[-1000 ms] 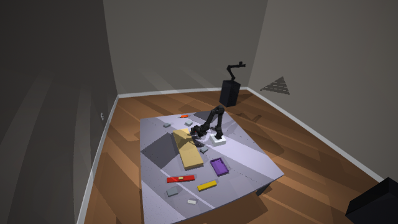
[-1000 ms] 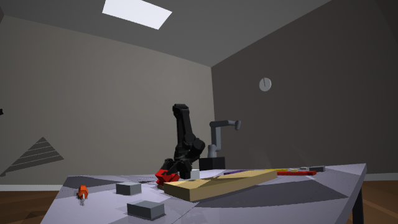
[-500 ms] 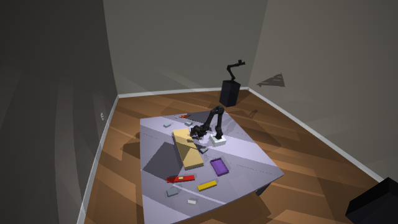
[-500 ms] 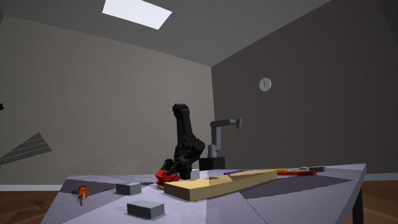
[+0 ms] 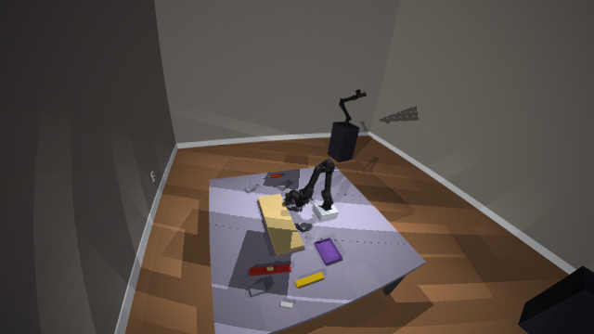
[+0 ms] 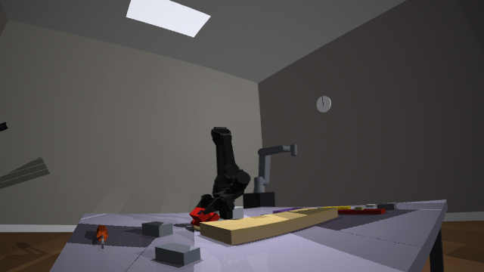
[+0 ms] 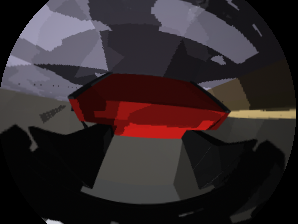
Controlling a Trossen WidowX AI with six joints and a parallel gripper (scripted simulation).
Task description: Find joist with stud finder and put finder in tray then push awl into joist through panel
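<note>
The awl lies 60 mm below my gripper tip and 20 mm to the right of it. Round my gripper tip: orange-handled tool 350 mm to the right, 80 mm ahead, 50 mm below; red stud finder 10 mm below, 10 mm ahead; purple tray 540 mm to the left, 50 mm below, 30 mm ahead.
</note>
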